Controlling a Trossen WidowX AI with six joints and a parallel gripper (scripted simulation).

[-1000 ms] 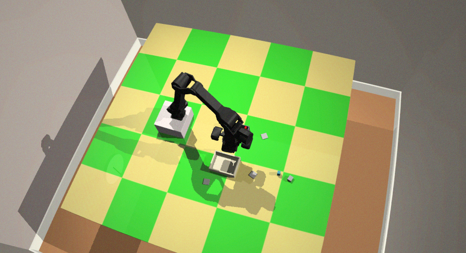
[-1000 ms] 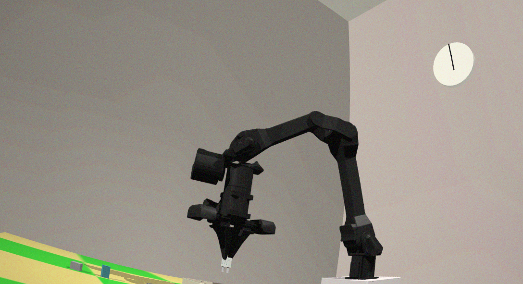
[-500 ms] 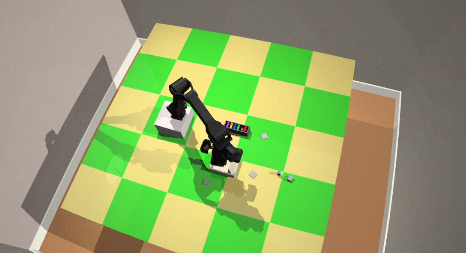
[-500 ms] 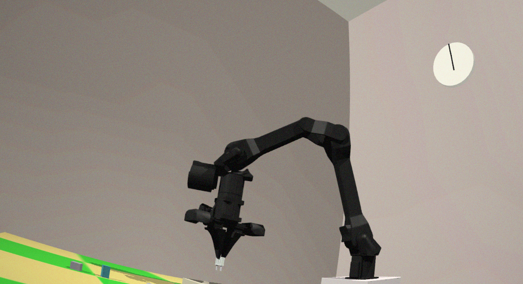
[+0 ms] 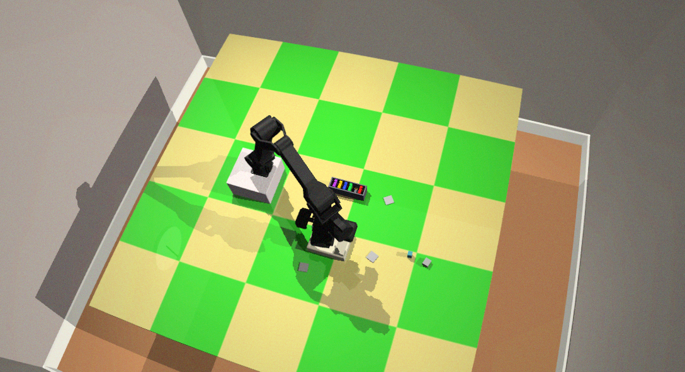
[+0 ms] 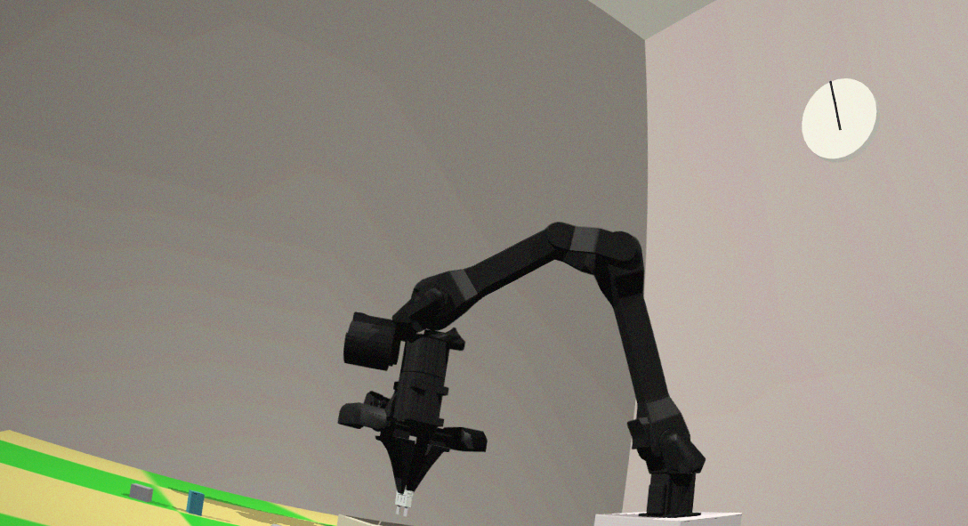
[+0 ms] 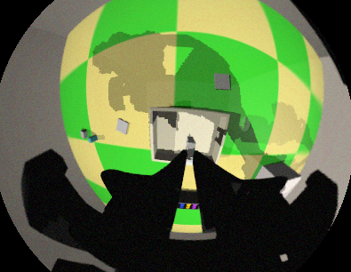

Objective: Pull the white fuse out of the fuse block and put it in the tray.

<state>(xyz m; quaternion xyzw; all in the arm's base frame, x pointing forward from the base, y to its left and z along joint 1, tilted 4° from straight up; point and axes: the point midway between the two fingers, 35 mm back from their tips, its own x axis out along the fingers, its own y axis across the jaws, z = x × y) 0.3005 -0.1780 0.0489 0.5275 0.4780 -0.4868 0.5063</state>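
Now: gripper tip 10 mm above the white fuse. Also, from my gripper tip: teal block (270 mm ahead, 20 mm to the left, 60 mm below); cream tray (70 mm below); grey cube (330 mm ahead, 10 mm to the left, 70 mm below).
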